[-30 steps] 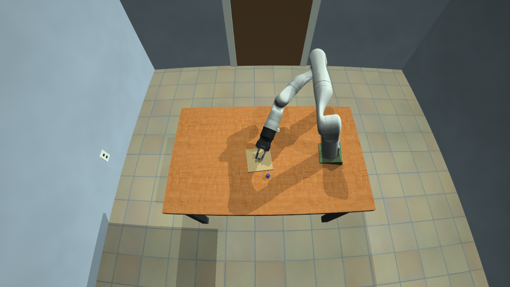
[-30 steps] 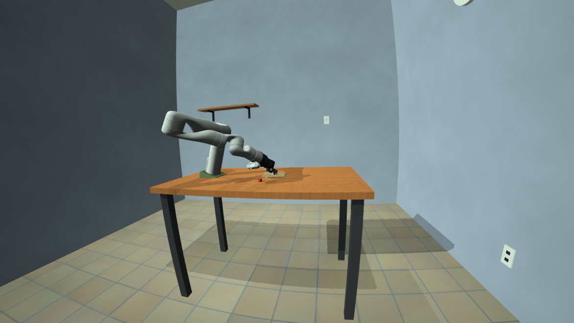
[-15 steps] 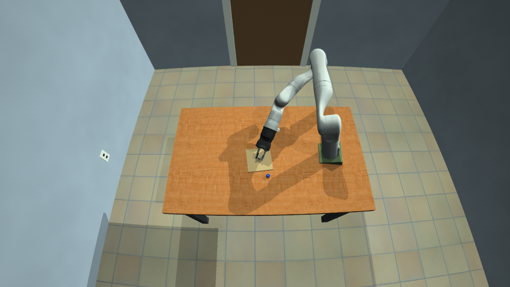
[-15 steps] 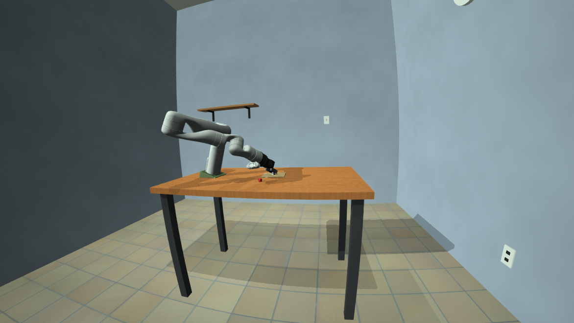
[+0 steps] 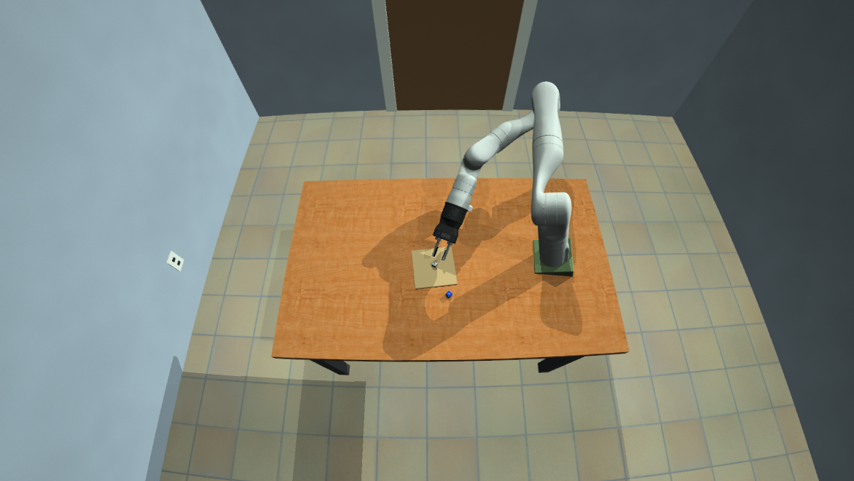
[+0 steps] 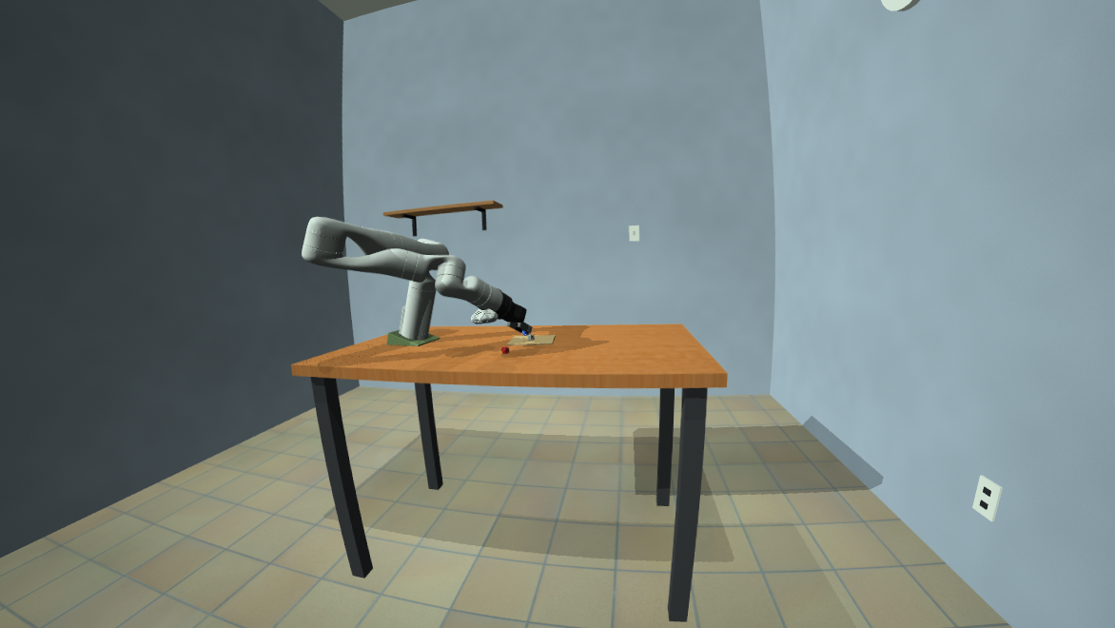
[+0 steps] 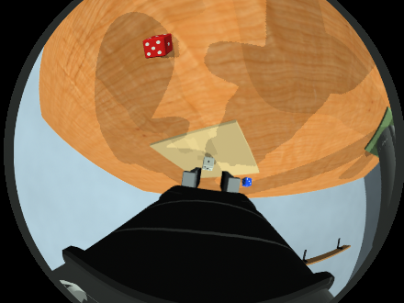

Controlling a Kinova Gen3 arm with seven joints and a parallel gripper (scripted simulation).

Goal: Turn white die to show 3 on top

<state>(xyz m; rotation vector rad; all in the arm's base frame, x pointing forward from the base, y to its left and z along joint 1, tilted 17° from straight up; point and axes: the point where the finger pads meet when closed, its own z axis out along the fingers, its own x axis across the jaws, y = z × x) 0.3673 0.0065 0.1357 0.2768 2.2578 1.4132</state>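
Right now the white die is 2 cm ahead of my hand, 2 cm to the left of it and 3 cm below it. The rest, counted from my hand: blue die: 3 cm behind, 13 cm to the left, 4 cm below; red die: 1 cm behind, 15 cm to the right, 4 cm below; tan mat: 2 cm ahead, 3 cm to the left, 4 cm below.
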